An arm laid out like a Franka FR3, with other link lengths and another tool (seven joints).
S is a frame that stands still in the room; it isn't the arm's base.
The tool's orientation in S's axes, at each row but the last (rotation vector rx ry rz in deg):
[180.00 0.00 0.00]
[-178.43 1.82 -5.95]
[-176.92 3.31 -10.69]
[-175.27 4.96 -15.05]
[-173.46 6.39 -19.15]
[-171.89 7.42 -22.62]
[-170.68 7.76 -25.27]
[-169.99 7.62 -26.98]
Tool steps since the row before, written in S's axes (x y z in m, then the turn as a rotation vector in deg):
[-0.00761 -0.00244 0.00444 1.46 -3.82 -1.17]
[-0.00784 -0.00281 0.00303 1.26 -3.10 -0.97]
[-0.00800 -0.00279 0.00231 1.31 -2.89 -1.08]
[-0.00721 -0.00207 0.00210 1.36 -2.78 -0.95]
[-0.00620 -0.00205 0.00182 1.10 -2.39 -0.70]
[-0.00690 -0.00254 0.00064 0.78 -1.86 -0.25]
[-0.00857 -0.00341 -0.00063 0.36 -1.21 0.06]
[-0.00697 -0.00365 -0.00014 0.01 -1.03 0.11]
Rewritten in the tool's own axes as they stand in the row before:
[-0.00761 0.00244 -0.00444 1.46 3.82 1.17]
[-0.00756 0.00288 -0.00362 1.26 3.10 0.97]
[-0.00755 0.00295 -0.00339 1.29 2.89 1.10]
[-0.00661 0.00227 -0.00344 1.35 2.77 0.99]
[-0.00548 0.00224 -0.00331 1.12 2.38 0.72]
[-0.00623 0.00292 -0.00268 0.87 1.82 0.26]
[-0.00798 0.00405 -0.00230 0.49 1.16 -0.09]
[-0.00625 0.00408 -0.00249 0.15 1.00 -0.22]

